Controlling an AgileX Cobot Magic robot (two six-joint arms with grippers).
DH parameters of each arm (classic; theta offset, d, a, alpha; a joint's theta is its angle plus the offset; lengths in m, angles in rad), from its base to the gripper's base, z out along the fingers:
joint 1: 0 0.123 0 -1.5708
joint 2: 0.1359 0 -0.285 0
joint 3: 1.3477 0 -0.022 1.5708
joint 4: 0 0.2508 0 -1.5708
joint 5: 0 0 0.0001 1.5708
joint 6: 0 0.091 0 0
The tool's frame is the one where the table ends.
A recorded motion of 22 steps. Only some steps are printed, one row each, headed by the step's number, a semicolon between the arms.
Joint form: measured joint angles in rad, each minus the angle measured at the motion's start. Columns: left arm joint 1, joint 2, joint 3, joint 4, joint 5, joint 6; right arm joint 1, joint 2, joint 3, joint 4, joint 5, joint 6.
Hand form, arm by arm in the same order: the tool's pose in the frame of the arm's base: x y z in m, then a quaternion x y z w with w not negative. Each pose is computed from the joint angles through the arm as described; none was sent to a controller.
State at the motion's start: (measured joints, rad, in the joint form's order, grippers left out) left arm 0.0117 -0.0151 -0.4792 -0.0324 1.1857 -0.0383; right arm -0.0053 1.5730 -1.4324 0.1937 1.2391 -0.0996
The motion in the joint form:
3: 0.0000 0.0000 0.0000 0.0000 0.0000 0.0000; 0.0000 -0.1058 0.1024 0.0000 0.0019 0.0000
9: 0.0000 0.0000 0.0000 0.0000 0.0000 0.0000; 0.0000 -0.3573 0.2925 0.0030 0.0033 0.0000
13: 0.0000 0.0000 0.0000 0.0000 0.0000 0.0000; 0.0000 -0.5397 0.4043 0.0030 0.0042 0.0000
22: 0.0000 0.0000 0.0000 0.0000 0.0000 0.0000; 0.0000 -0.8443 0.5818 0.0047 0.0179 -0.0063
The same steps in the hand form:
3: -0.0106 -0.0029 0.2617 -0.02054 0.88511 -0.02230 0.46438; 0.2860 0.0151 0.3314 -0.02822 0.98536 0.08755 0.14357
9: -0.0106 -0.0029 0.2617 -0.02054 0.88511 -0.02230 0.46438; 0.2189 0.0157 0.3419 -0.03075 0.98048 0.08800 0.17312
13: -0.0106 -0.0029 0.2617 -0.02054 0.88511 -0.02230 0.46438; 0.1728 0.0159 0.3459 -0.03392 0.97387 0.08671 0.20717
22: -0.0106 -0.0029 0.2617 -0.02054 0.88511 -0.02230 0.46438; 0.1009 0.0165 0.3362 -0.04316 0.96031 0.08445 0.26231

